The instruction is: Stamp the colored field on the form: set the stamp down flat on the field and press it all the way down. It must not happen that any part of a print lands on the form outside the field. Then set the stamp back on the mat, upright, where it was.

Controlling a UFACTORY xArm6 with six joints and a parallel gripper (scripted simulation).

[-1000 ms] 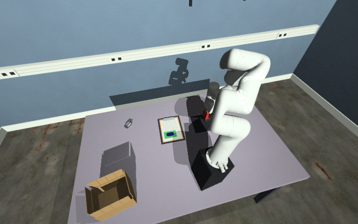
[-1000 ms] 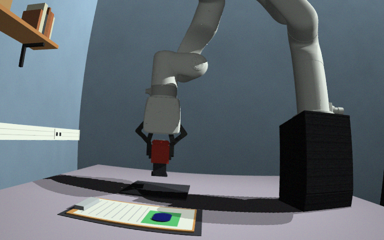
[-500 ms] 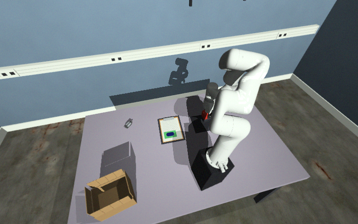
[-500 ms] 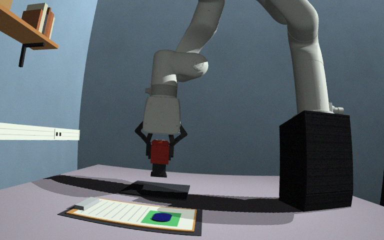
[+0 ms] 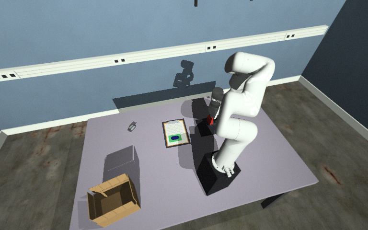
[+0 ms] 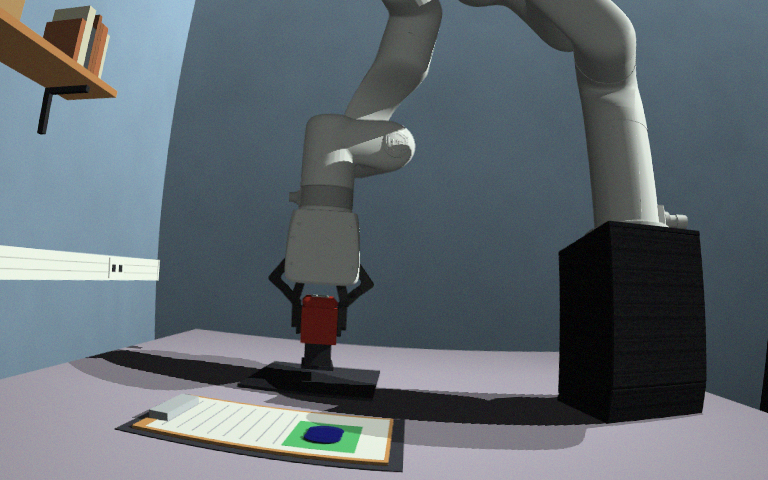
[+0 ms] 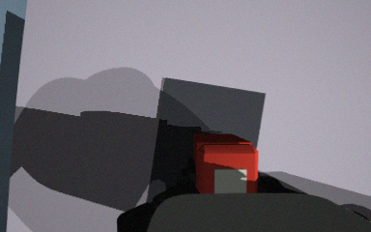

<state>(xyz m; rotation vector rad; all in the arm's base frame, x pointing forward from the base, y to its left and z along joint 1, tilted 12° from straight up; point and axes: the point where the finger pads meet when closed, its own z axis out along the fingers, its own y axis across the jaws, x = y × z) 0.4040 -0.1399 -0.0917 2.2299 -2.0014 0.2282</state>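
Right now my hand is 8 cm above the dark mat. From my hand the other things lie so: grey object 15 cm ahead, 61 cm to the left, 7 cm below; red stamp 2 cm below; clipboard 4 cm ahead, 30 cm to the left, 8 cm below.
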